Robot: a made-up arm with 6 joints. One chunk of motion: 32 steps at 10 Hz.
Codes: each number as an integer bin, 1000 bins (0 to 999) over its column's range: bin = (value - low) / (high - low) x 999, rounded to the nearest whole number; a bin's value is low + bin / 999 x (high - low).
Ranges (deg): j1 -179.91..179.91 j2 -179.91..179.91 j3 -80..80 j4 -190.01..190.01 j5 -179.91..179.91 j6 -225.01..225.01
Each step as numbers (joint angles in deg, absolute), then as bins.
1 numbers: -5.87 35.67 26.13 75.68 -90.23 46.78
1 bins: 483 599 663 698 249 603
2 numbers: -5.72 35.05 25.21 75.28 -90.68 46.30
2 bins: 484 597 657 697 248 602
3 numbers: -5.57 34.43 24.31 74.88 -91.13 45.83
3 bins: 484 595 651 696 246 601
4 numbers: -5.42 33.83 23.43 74.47 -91.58 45.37
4 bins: 484 593 646 695 245 600
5 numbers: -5.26 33.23 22.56 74.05 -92.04 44.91
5 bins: 485 592 640 694 244 599
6 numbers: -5.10 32.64 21.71 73.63 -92.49 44.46
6 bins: 485 590 635 693 243 598
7 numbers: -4.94 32.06 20.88 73.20 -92.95 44.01
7 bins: 486 589 630 692 241 597
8 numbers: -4.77 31.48 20.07 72.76 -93.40 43.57
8 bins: 486 587 625 691 240 596
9 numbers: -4.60 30.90 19.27 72.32 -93.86 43.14
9 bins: 487 585 620 690 239 595
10 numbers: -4.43 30.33 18.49 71.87 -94.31 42.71
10 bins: 487 584 615 688 238 594
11 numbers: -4.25 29.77 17.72 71.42 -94.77 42.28
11 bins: 488 582 610 687 236 593
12 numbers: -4.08 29.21 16.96 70.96 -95.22 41.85
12 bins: 488 581 605 686 235 592
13 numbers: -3.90 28.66 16.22 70.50 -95.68 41.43
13 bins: 489 579 601 685 234 591
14 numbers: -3.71 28.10 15.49 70.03 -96.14 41.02
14 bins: 489 578 596 684 233 591
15 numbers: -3.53 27.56 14.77 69.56 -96.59 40.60
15 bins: 490 576 592 682 231 590
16 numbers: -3.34 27.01 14.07 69.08 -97.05 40.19
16 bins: 490 574 587 681 230 589
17 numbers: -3.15 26.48 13.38 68.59 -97.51 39.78
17 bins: 491 573 583 680 229 588
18 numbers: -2.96 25.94 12.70 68.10 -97.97 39.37
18 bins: 491 572 579 679 227 587
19 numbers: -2.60 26.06 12.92 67.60 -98.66 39.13
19 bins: 492 572 580 677 226 586
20 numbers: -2.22 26.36 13.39 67.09 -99.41 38.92
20 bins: 493 573 583 676 223 586
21 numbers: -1.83 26.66 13.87 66.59 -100.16 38.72
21 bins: 494 574 586 675 221 585
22 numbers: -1.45 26.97 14.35 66.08 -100.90 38.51
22 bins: 495 574 589 673 219 585
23 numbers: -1.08 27.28 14.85 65.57 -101.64 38.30
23 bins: 497 575 592 672 217 585
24 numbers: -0.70 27.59 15.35 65.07 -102.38 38.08
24 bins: 498 576 595 671 215 584
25 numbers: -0.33 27.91 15.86 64.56 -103.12 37.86
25 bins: 499 577 599 669 213 584
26 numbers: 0.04 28.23 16.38 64.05 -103.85 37.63
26 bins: 500 578 602 668 211 583
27 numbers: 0.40 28.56 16.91 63.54 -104.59 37.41
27 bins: 501 579 605 667 209 583
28 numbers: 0.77 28.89 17.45 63.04 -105.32 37.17
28 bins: 502 580 608 665 207 582
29 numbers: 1.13 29.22 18.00 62.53 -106.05 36.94
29 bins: 503 581 612 664 205 582
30 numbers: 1.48 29.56 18.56 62.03 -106.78 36.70
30 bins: 504 582 615 663 203 581
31 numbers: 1.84 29.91 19.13 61.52 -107.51 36.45
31 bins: 505 583 619 661 201 580
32 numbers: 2.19 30.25 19.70 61.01 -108.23 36.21
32 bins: 506 583 623 660 199 580
